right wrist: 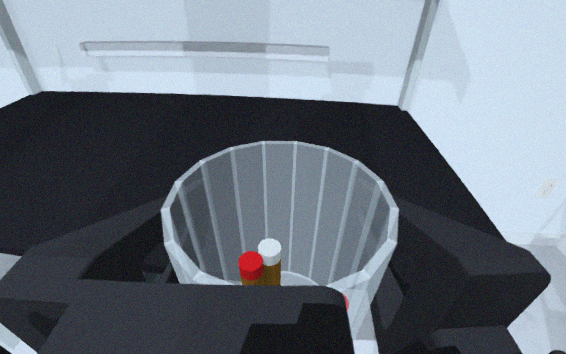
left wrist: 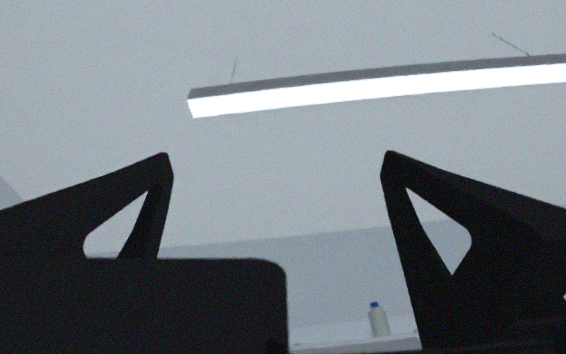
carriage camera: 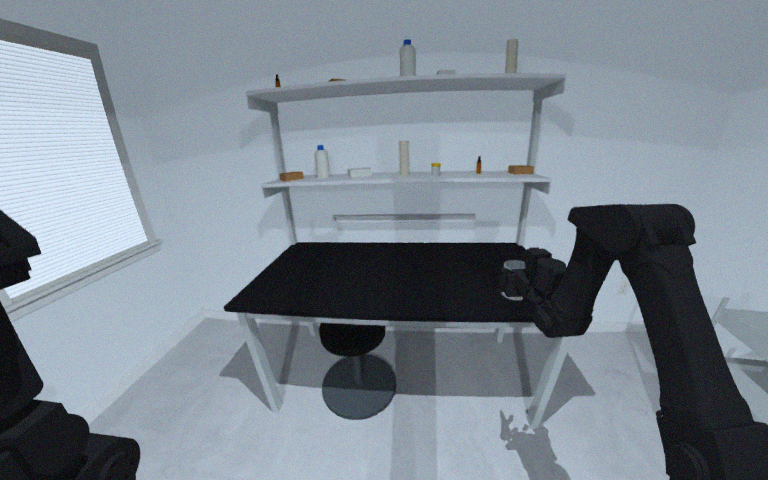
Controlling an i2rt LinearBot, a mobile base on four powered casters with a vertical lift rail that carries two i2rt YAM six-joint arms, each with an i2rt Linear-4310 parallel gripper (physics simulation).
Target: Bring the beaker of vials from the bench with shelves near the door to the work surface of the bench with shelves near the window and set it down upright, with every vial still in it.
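Observation:
The clear beaker [carriage camera: 513, 280] [right wrist: 295, 200] is upright between the fingers of my right gripper [carriage camera: 518, 281], which is shut on it. In the carriage camera it shows in front of the right part of the black work surface [carriage camera: 368, 277] [right wrist: 125, 150]. Inside the beaker, a red-capped vial [right wrist: 251, 267] and a white-capped vial [right wrist: 270, 255] stand, and a bit of another red cap [right wrist: 345, 302] shows low at the right; the gripper body hides the rest. My left gripper [left wrist: 277, 163] is open and empty, pointing up toward the ceiling.
Two shelves [carriage camera: 407, 84] [carriage camera: 453, 178] with bottles and boxes rise behind the work surface. A stool [carriage camera: 353, 339] stands under the bench's front edge. A window [carriage camera: 67, 169] is at the left. Part of a pale cart [carriage camera: 747, 362] shows at the far right.

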